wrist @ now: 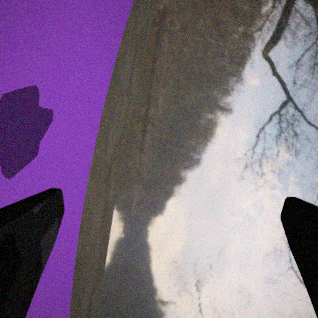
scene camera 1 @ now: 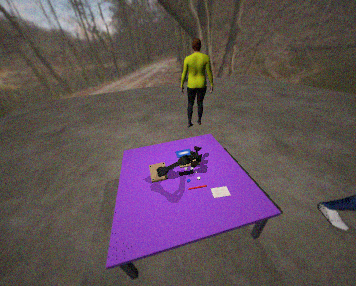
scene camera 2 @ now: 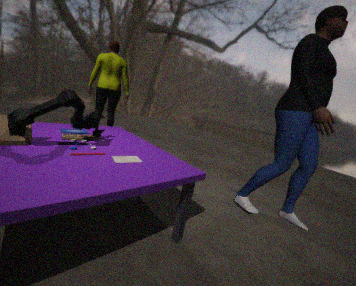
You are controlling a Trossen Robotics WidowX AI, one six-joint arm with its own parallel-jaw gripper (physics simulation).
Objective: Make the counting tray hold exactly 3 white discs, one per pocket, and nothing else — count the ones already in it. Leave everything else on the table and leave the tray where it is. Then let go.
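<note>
The counting tray is hard to tell; a tan piece (scene camera 1: 184,166) (scene camera 2: 74,137) partly under the arm may be it. Its pockets and any discs inside cannot be made out. A small white disc (scene camera 1: 198,178) (scene camera 2: 93,147) lies on the purple table, with a blue disc (scene camera 1: 188,180) (scene camera 2: 73,148) beside it. Tiny pale pieces beside the arm are too small to tell. My gripper (scene camera 1: 199,153) (scene camera 2: 98,132) (wrist: 176,205) is open and empty, above the table beyond the tan piece. In the wrist view its fingers stand wide apart; tray and discs do not show there.
A blue item (scene camera 1: 183,153) (scene camera 2: 75,131) lies behind the arm. A dark bar (scene camera 1: 186,173) lies near the tan piece. A red stick (scene camera 1: 197,187) (scene camera 2: 87,154) and a white sheet (scene camera 1: 220,192) (scene camera 2: 127,159) lie nearer the front of the purple table (scene camera 1: 165,220) (scene camera 2: 165,172). People stand beyond it.
</note>
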